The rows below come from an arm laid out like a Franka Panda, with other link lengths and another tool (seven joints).
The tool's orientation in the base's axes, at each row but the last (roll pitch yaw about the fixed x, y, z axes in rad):
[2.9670, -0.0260, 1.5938]
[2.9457, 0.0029, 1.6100]
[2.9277, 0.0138, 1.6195]
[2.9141, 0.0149, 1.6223]
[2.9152, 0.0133, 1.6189]
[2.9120, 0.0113, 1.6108]
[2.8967, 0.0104, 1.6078]
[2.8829, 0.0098, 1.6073]
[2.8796, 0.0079, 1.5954]
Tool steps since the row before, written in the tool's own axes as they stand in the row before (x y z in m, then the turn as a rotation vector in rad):
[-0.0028, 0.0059, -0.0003, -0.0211, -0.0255, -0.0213]
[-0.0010, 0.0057, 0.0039, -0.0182, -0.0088, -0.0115]
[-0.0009, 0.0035, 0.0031, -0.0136, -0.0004, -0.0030]
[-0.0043, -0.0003, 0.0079, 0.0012, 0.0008, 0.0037]
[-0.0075, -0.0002, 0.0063, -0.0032, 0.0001, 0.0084]
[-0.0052, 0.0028, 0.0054, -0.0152, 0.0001, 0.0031]
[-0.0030, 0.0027, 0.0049, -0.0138, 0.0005, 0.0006]
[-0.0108, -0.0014, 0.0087, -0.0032, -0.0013, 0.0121]
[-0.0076, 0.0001, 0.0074, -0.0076, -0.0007, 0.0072]
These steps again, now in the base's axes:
[0.0058, -0.0027, 0.0012, -0.0283, -0.0222, 0.0160]
[0.0064, -0.0008, -0.0027, -0.0101, -0.0186, 0.0096]
[0.0041, -0.0007, -0.0023, -0.0004, -0.0136, 0.0030]
[0.0017, -0.0043, -0.0077, 0.0016, 0.0012, -0.0034]
[0.0016, -0.0075, -0.0061, 0.0021, -0.0032, -0.0081]
[0.0042, -0.0051, -0.0046, 0.0014, -0.0152, -0.0028]
[0.0039, -0.0029, -0.0041, 0.0011, -0.0138, -0.0003]
[0.0013, -0.0108, -0.0087, 0.0020, -0.0032, -0.0120]
[0.0022, -0.0076, -0.0071, 0.0014, -0.0076, -0.0071]

